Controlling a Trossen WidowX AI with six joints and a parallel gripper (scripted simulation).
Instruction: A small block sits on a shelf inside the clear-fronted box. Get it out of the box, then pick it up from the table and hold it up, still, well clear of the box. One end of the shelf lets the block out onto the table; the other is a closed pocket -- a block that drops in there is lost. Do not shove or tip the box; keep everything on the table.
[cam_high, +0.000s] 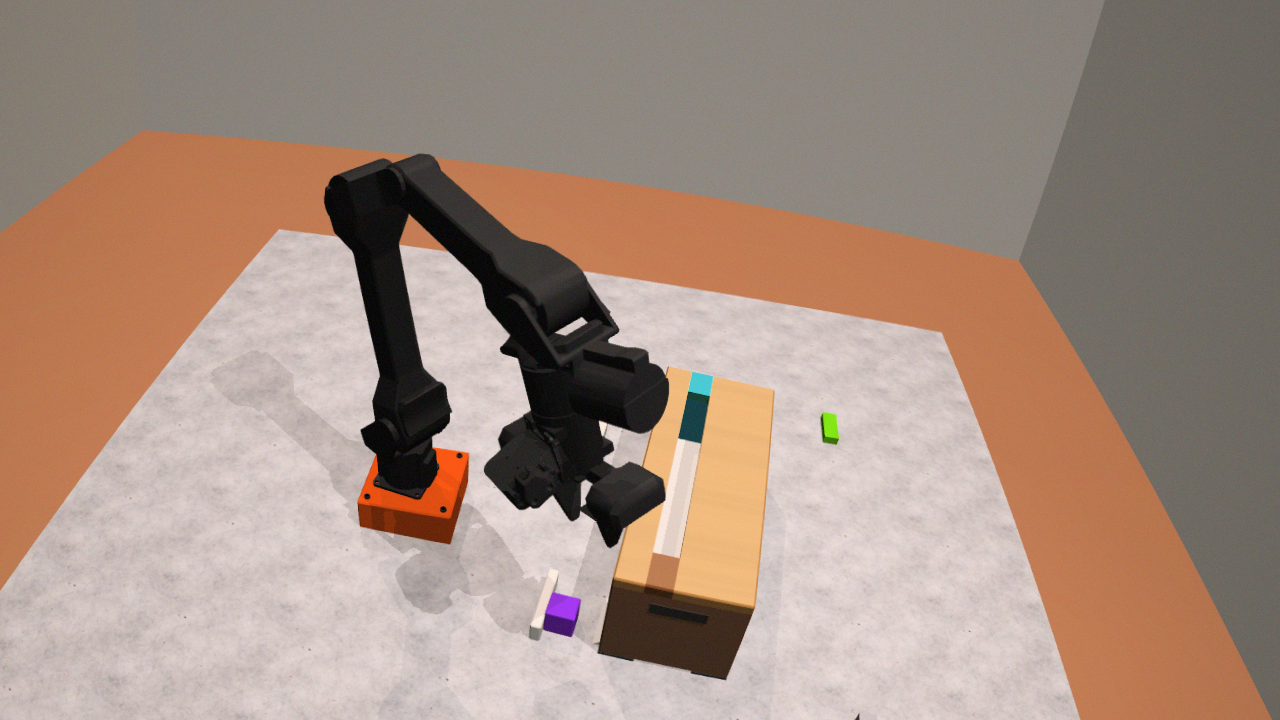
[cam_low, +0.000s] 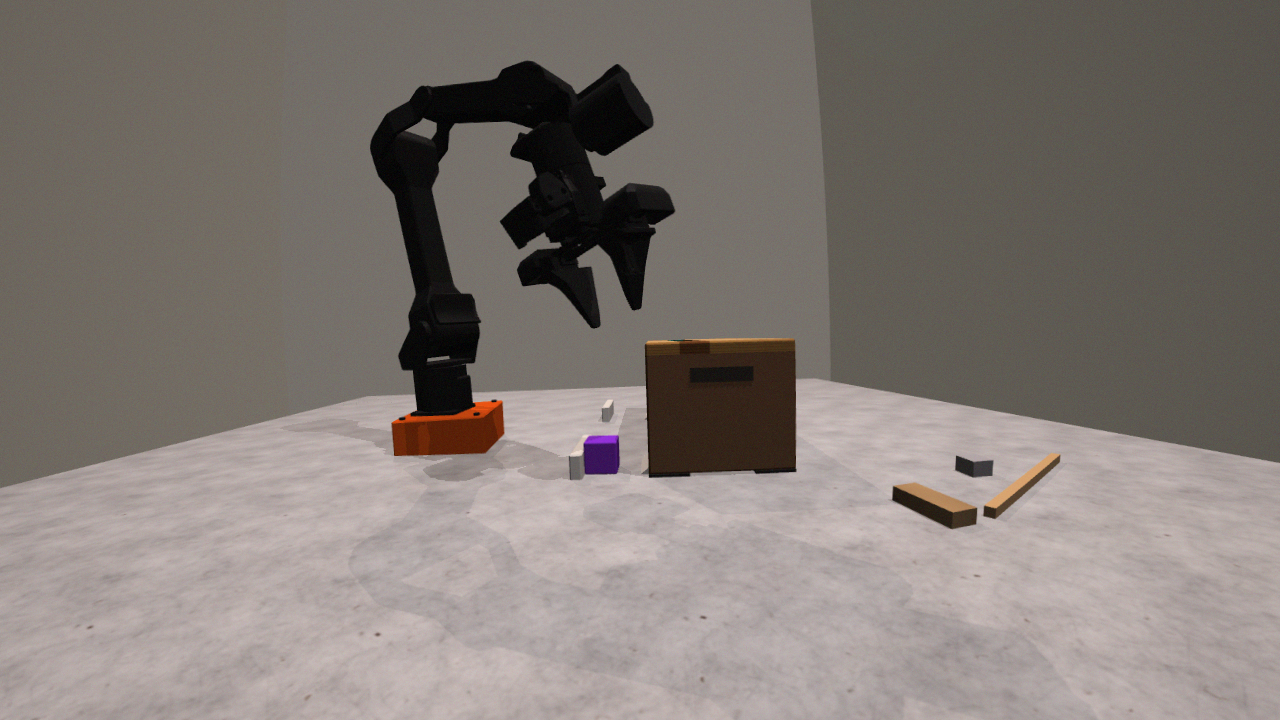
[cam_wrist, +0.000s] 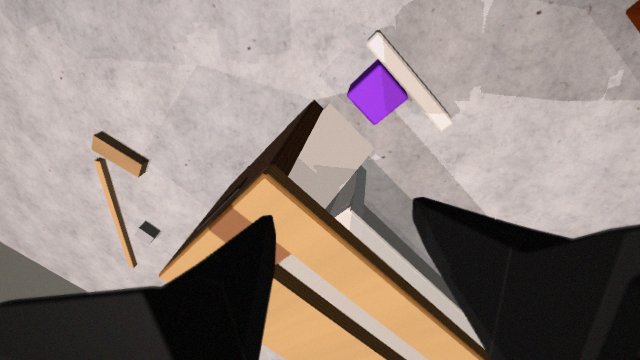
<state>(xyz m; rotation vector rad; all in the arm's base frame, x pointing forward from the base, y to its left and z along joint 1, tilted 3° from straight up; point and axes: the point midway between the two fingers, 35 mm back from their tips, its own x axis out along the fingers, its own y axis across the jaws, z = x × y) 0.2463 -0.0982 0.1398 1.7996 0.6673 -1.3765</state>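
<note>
Now: the purple block 140 mm below my gripper tip and 20 mm behind it. Also, from my gripper tip: wooden box 160 mm to the left, 90 mm below, 50 mm ahead; then grey piece 340 mm ahead, 150 mm below, 50 mm to the right.
</note>
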